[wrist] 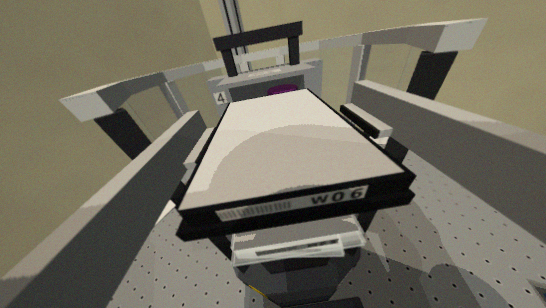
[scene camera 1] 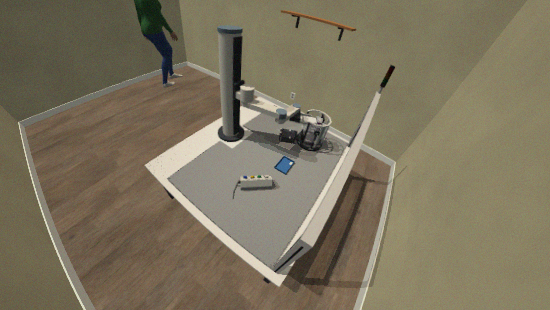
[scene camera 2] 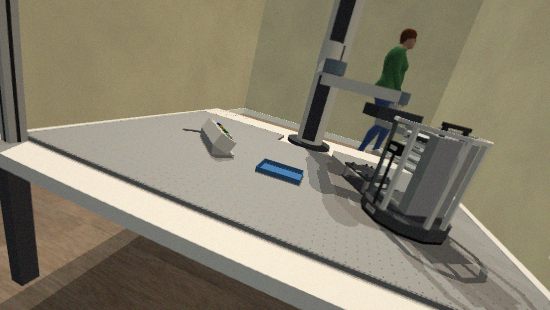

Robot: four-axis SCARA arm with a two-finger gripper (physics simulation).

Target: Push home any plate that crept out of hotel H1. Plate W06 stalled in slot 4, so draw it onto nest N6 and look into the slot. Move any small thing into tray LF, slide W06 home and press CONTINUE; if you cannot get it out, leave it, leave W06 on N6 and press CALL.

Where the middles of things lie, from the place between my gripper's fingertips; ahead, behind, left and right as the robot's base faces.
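With the round plate rack [scene camera 2: 423, 174] as my reference, my gripper is 10 cm above it, 4 cm short of it and 2 cm to the right of it. There is also the plate [wrist: 288, 158], which is 1 cm below my hand, 2 cm behind it and 1 cm to the right of it.
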